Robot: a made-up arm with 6 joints.
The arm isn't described. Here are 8 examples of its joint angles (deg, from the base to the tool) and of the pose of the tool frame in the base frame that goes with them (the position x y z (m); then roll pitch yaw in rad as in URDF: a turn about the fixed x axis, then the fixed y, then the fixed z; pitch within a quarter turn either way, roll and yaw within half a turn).
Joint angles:
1: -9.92 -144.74 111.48 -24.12 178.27 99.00
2: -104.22 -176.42 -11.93 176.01 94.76 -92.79
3: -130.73 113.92 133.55 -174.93 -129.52 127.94
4: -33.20 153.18 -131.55 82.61 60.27 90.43
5: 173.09 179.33 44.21 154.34 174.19 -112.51
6: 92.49 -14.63 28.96 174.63 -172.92 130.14
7: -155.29 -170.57 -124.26 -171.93 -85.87 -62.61
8: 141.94 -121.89 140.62 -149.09 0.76 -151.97
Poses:
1: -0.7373 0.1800 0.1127 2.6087 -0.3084 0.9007
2: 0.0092 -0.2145 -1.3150 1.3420 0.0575 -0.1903
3: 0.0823 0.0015 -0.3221 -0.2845 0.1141 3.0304
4: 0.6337 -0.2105 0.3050 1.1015 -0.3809 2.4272
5: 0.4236 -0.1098 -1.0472 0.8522 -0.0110 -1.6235
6: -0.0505 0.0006 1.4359 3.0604 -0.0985 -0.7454
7: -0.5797 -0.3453 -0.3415 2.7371 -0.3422 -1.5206
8: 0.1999 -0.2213 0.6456 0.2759 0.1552 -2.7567
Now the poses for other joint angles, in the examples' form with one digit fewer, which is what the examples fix.
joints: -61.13 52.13 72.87 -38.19 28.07 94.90
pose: 0.623 -1.105 -0.007 2.743 0.500 0.836
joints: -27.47 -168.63 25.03 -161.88 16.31 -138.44
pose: -0.564 0.338 -1.316 -2.785 -0.114 1.628
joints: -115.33 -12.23 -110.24 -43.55 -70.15 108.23
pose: 0.472 0.667 0.282 3.010 -0.701 -0.361
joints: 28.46 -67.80 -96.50 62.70 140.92 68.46
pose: -0.825 -0.300 -0.254 -0.599 0.036 0.671
